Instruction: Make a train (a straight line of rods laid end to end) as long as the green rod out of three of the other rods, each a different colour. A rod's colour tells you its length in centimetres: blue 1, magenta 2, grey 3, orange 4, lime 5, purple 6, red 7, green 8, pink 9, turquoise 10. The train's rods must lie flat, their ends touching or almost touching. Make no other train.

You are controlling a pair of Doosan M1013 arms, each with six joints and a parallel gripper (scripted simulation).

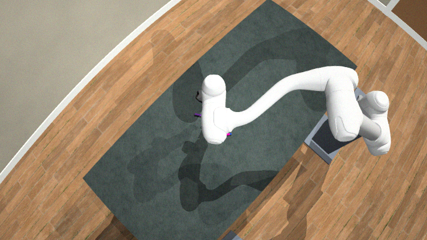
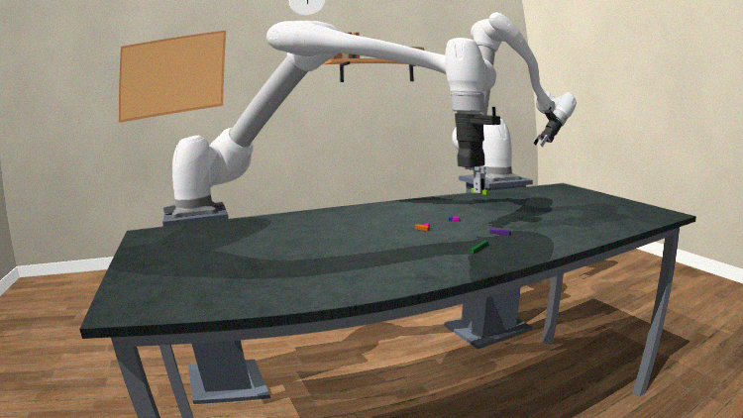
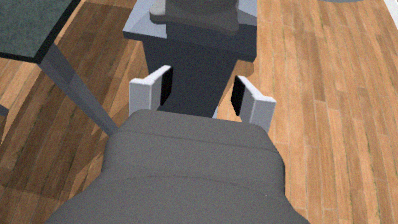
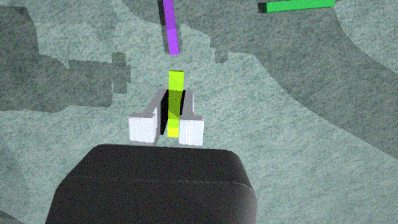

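Now: right hand 15 cm past the blue rod, 12 cm above it and 1 cm to the right of it. Also, from my right hand: orange rod (12 cm below, 11 cm to the right, 11 cm behind); purple rod (12 cm below, 5 cm ahead, 3 cm to the left); lime rod (2 cm below).
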